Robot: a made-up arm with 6 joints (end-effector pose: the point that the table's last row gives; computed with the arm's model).
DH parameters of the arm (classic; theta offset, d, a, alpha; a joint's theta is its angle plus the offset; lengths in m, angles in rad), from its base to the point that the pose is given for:
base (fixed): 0.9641 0 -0.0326 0
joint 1: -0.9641 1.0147 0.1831 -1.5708
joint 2: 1.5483 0 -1.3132 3.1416
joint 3: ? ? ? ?
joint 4: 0 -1.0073 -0.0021 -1.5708
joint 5: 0 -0.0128 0.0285 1.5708
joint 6: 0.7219 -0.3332 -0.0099 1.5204
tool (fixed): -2.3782 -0.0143 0 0
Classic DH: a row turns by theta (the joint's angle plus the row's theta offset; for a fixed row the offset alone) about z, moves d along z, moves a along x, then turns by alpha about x.
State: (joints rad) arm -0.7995 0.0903 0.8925 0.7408 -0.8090 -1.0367
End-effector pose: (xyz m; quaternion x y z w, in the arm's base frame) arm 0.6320 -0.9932 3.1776 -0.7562 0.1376 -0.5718 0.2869
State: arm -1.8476 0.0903 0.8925 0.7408 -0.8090 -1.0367
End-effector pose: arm -0.5311 -1.0730 3.1776 0.5858 -0.4975 0.6386 0.0377
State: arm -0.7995 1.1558 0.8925 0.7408 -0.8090 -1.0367
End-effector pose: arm 1.6048 -1.9938 1.2187 -0.7493 0.4284 -0.1747 0.4738
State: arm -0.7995 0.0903 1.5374 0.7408 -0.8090 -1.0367
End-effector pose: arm 0.1523 -0.4997 3.5319 -0.6561 -0.0628 -0.7406 0.1307
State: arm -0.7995 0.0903 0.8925 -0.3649 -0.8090 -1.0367
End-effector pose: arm 0.8478 -0.8377 3.1399 -0.4728 -0.0979 -0.5412 0.6885
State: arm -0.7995 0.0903 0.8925 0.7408 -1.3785 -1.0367
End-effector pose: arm 0.5398 -0.9704 3.0152 -0.6644 0.3845 -0.5177 0.3778
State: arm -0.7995 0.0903 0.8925 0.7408 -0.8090 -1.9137
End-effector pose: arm 0.6276 -0.9961 3.1638 -0.4283 0.0287 -0.7958 0.4271
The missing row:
joint 3: -0.0225 0.0317 -0.1503 1.5708
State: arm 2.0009 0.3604 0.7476 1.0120 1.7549 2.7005
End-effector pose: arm -0.8522 1.1487 2.9130 0.4322 -0.1035 0.8940 0.0574
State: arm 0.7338 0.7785 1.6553 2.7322 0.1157 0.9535
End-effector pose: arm 1.3856 1.1806 3.0759 0.3679 -0.1881 0.0409 0.9097
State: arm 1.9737 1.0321 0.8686 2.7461 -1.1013 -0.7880
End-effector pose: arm -0.8600 2.3224 1.9542 0.5281 0.6690 0.4480 0.2701
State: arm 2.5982 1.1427 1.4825 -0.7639 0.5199 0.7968
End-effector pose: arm -2.0961 1.3728 2.2835 0.0976 -0.8375 0.0781 0.5319
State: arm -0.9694 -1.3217 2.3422 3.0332 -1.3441 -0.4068
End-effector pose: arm -1.0859 1.4061 0.3655 0.4776 0.3977 -0.7751 0.1136
